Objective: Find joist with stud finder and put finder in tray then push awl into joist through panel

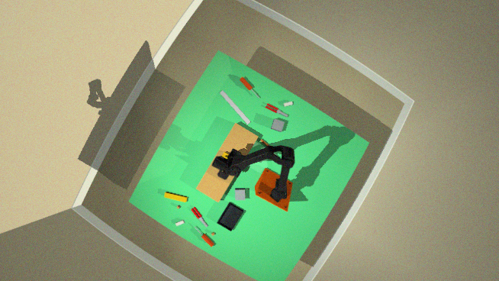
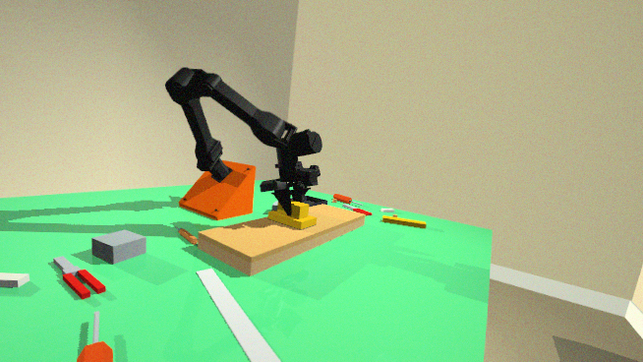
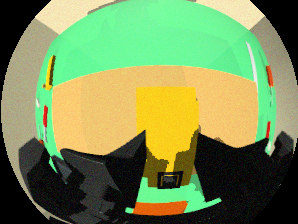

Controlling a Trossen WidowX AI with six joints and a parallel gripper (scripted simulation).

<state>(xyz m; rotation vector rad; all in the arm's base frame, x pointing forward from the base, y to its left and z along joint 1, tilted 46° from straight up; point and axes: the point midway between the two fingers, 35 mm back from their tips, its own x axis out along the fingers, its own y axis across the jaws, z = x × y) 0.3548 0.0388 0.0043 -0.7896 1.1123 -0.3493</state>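
Now: gripper tip 25 cm past the dark tray, 31 cm to the right of it and 5 cm above it. The rest, counted from my gripper tip: yellow stud finder: 2 cm behind, 2 cm above; awl: 16 cm behind, 24 cm to the right, 6 cm below; white ruler: 20 cm ahead, 31 cm to the right, 6 cm below.
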